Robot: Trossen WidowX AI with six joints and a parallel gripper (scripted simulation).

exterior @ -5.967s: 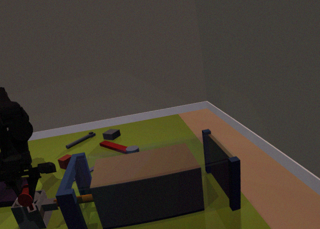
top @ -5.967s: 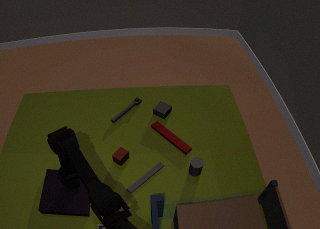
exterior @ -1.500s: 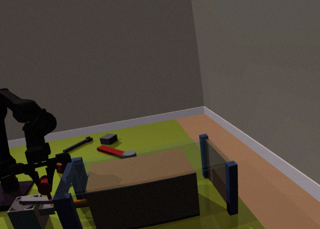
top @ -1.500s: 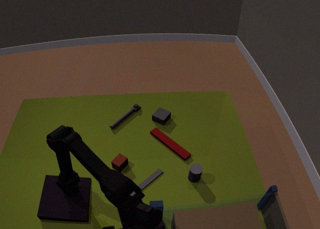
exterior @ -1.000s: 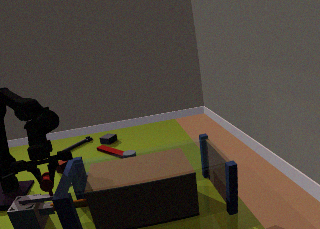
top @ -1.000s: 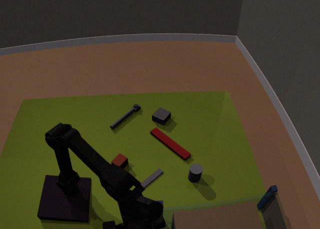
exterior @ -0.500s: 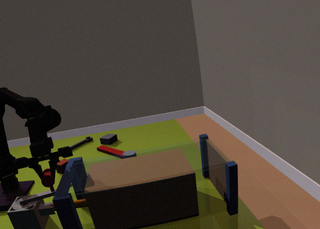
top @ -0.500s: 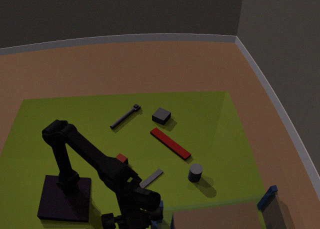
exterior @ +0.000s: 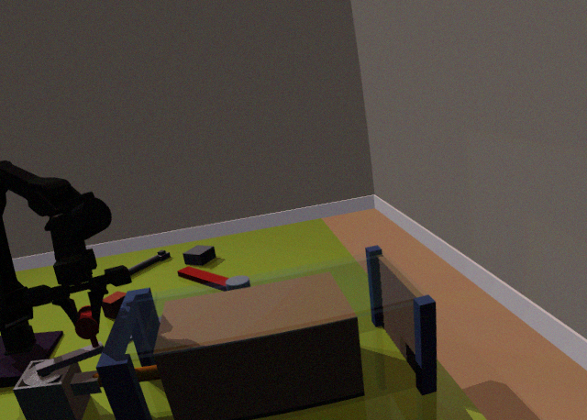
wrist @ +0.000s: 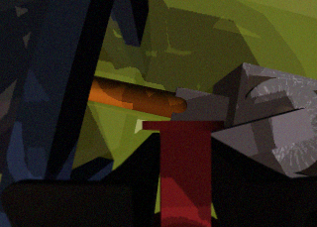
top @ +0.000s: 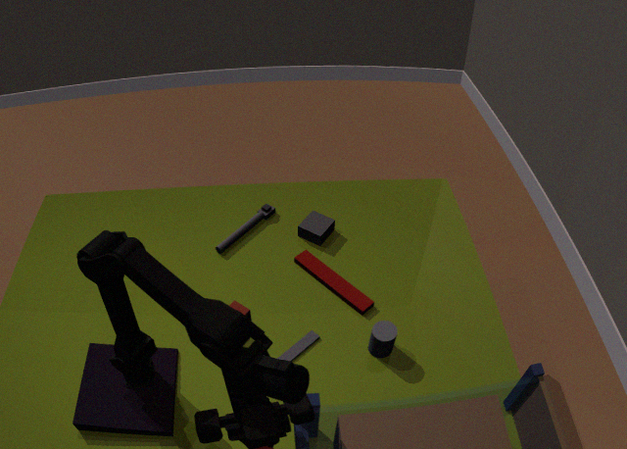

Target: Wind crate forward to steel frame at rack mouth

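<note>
My gripper tip is 4 cm past the winch handle, 1 cm to the right of it and 3 cm above it. From my gripper tip the other things lie so: red crank grip (2 cm to the left); then blue steel frame (6 cm ahead, 4 cm to the right, 3 cm below); then grey winch (11 cm behind, 2 cm to the right, 10 cm below).
</note>
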